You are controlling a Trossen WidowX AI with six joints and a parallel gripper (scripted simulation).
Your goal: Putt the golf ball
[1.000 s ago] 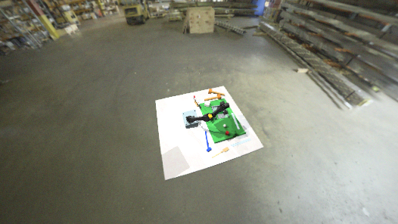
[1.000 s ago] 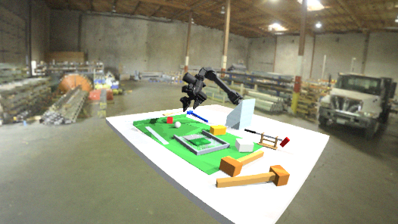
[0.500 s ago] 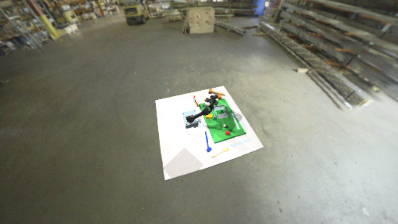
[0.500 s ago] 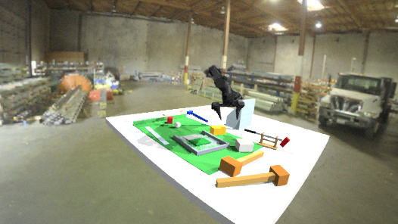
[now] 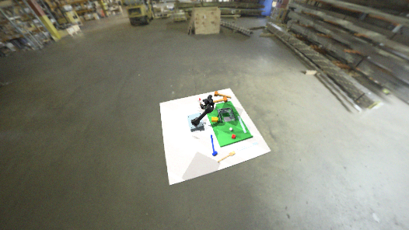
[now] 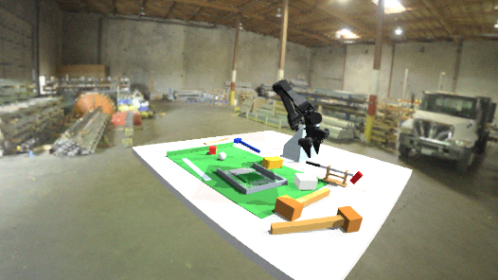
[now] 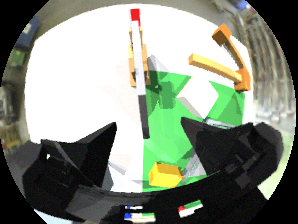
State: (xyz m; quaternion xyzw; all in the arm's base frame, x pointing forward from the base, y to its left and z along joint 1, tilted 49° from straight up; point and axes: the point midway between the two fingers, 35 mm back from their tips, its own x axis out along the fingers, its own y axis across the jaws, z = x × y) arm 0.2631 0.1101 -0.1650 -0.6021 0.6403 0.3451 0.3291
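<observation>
My gripper tip is 2 cm past the red putter, 11 cm to the right of it and 4 cm above it. The rest, counted from my gripper tip: yellow block 5 cm ahead, 20 cm to the right, 8 cm below; white block 14 cm ahead, 4 cm to the left, 8 cm below; wooden rack 1 cm behind, 13 cm to the left, 7 cm below.
</observation>
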